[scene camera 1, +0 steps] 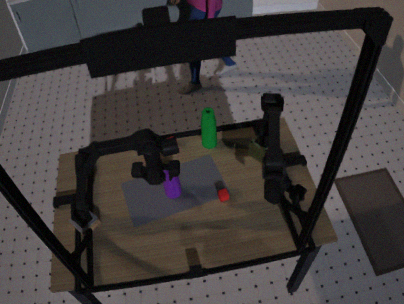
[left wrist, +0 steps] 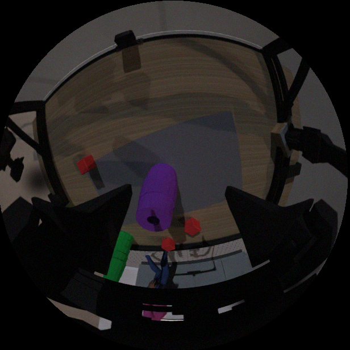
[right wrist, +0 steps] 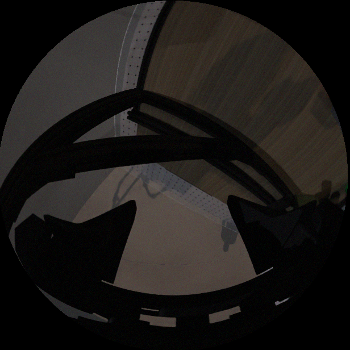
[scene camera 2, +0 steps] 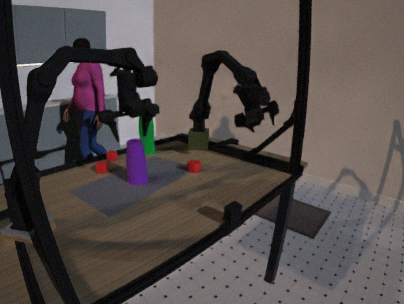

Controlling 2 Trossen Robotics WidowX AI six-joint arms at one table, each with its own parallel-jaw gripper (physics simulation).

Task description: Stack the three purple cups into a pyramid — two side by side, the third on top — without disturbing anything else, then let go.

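Seen in the pictures: left gripper, between the fingertips: [scene camera 2: 131, 138]; right gripper, between the fingertips: [scene camera 2: 263, 128]; left arm's base, origin of its link: [scene camera 1: 83, 219] [scene camera 2: 27, 223]; right arm's base, origin of its link: [scene camera 1: 263, 141] [scene camera 2: 199, 130].
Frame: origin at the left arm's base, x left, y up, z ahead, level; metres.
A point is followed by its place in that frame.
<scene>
The purple cups [scene camera 1: 172, 187] @[x -0.226, y 0.041, z 0.353 m] [scene camera 2: 136, 162] @[x -0.212, y 0.045, z 0.343 m] [left wrist: 159, 195] show as one tall, tapering upright column on the grey mat [scene camera 1: 145, 207] @[x -0.156, y -0.041, z 0.234 m] [scene camera 2: 107, 202] @[x -0.146, y -0.041, z 0.206 m] [left wrist: 215, 150]. Faint seams in the left wrist view suggest nested, upside-down cups; I cannot count them. A small dark hole shows in the top. My left gripper [scene camera 1: 156, 175] @[x -0.218, y 0.142, z 0.300 m] [scene camera 2: 131, 136] @[x -0.218, y 0.142, z 0.300 m] [left wrist: 180, 190] is open and empty, above the column, partly hiding its top in scene camera 1. My right gripper [scene camera 1: 286, 194] [scene camera 2: 263, 127] @[x -0.691, y 0.117, z 0.582 m] [right wrist: 182, 203] is open and empty, raised at the right, away from the cups.
A red cube [scene camera 1: 223, 195] @[x -0.410, y -0.001, z 0.475 m] [scene camera 2: 194, 166] @[x -0.404, y -0.012, z 0.462 m] [left wrist: 86, 164] lies by the mat's right edge. Two red cubes [scene camera 2: 101, 167] @[x -0.027, y -0.013, z 0.425 m] [scene camera 2: 111, 155] @[x -0.015, y -0.010, z 0.563 m] [left wrist: 192, 226] [left wrist: 168, 244] lie behind the mat. A green bottle-like column [scene camera 1: 209, 132] [scene camera 2: 147, 142] [left wrist: 119, 255] and an olive box [scene camera 1: 258, 150] @[x -0.405, y 0.032, z 0.756 m] [scene camera 2: 198, 140] @[x -0.402, y 0.009, z 0.756 m] stand at the back.
</scene>
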